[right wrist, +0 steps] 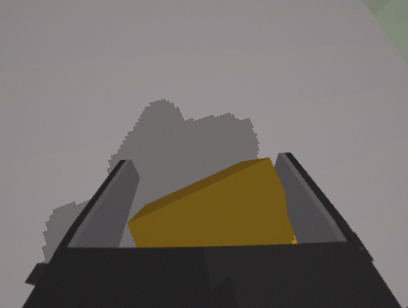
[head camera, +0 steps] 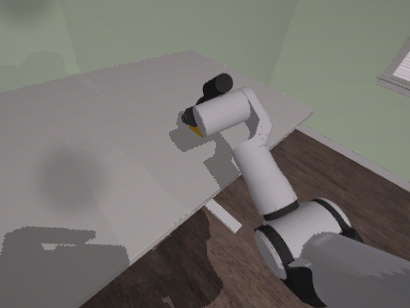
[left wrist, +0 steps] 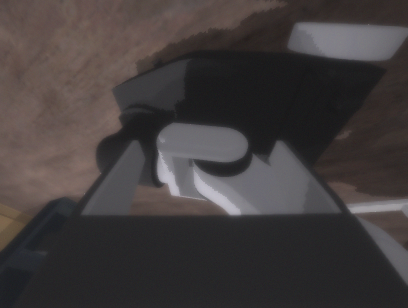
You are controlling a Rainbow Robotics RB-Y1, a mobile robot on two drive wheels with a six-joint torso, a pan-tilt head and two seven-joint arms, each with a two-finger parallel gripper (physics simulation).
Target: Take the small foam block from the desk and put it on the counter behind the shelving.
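Places are measured from the robot's base along level axes (x ahead, y left, z up), in centimetres.
Pixels of known places: left gripper, between the fingertips: (left wrist: 207,149); right gripper, between the fingertips: (right wrist: 204,165).
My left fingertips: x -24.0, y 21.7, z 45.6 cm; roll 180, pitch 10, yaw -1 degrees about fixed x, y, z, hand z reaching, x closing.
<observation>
Behind a point stands the place of what it marks.
A yellow foam block (head camera: 196,131) @[z 96.0, x 48.5, y -18.4 cm] (right wrist: 215,210) @[z 100.2, x 51.8, y -21.2 cm] lies on the grey desk (head camera: 125,100) @[z 95.1, x 70.5, y 1.6 cm] (right wrist: 200,45) @[z 95.1, x 69.4, y -19.9 cm]. In the right wrist view it is turned at a slant between the fingers, its right end close to the finger on the right of the picture; its lower part is hidden by the gripper body. My right gripper (right wrist: 204,165) @[z 98.5, x 54.7, y -20.7 cm] is open over it; in the head camera the arm hides the fingertips and most of the block. My left gripper (left wrist: 207,149) @[z 45.6, x -24.0, y 21.7 cm] is open and points down at the robot's own base and the floor. The counter and the shelving do not show.
The near edge of the desk runs diagonally above a brown wood floor (head camera: 320,175) @[z 0.2, x 82.2, y -157.2 cm] (left wrist: 60,75) @[z 0.1, x -91.8, y 12.5 cm], with a white bar (head camera: 223,216) under it. Green walls stand behind the desk. In the left wrist view, a dark blue object (left wrist: 50,225) @[z 22.9, x -218.7, y -153.3 cm] and a yellowish surface (left wrist: 10,225) @[z 23.7, x -368.4, y -226.9 cm] show at the lower left.
</observation>
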